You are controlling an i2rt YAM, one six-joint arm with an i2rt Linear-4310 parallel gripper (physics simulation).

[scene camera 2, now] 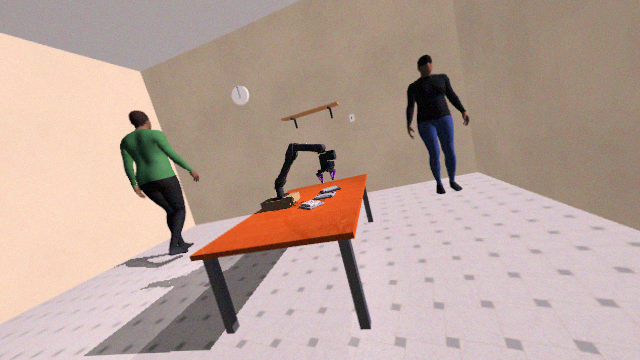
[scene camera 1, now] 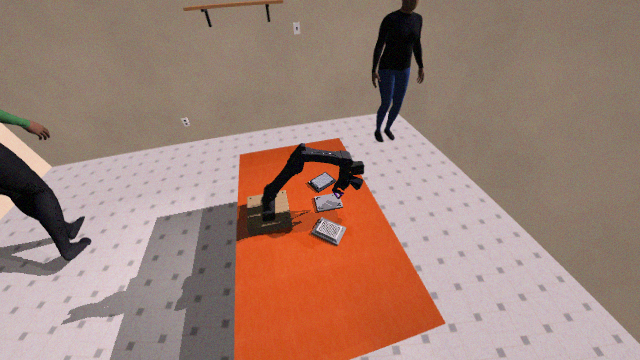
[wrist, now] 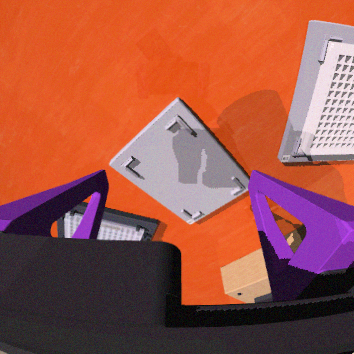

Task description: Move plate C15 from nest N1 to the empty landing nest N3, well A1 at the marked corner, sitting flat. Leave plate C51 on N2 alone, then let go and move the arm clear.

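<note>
My gripper (scene camera 1: 339,195) (scene camera 2: 327,179) (wrist: 178,177) is open and empty, its purple fingertips apart above the middle nest. This empty light grey nest (scene camera 1: 325,203) (scene camera 2: 325,195) (wrist: 150,165) has raised corner clips and lies turned in the wrist view. A white well plate (scene camera 1: 330,229) (wrist: 340,100) sits in a light grey nest (wrist: 306,100) at the wrist view's right edge, partly cut off. Another pale plate (scene camera 1: 322,181) (wrist: 117,232) sits in a dark nest (wrist: 152,223), partly hidden behind the left finger. Plate and nest labels are too small to read.
The orange table (scene camera 1: 320,290) (scene camera 2: 300,225) (wrist: 60,60) carries the nests and the arm's wooden base block (scene camera 1: 255,222) (scene camera 2: 272,204) (wrist: 247,275). The block is beside the nests. A person in black (scene camera 1: 400,40) (scene camera 2: 432,100) and one in green (scene camera 2: 150,155) stand away from the table.
</note>
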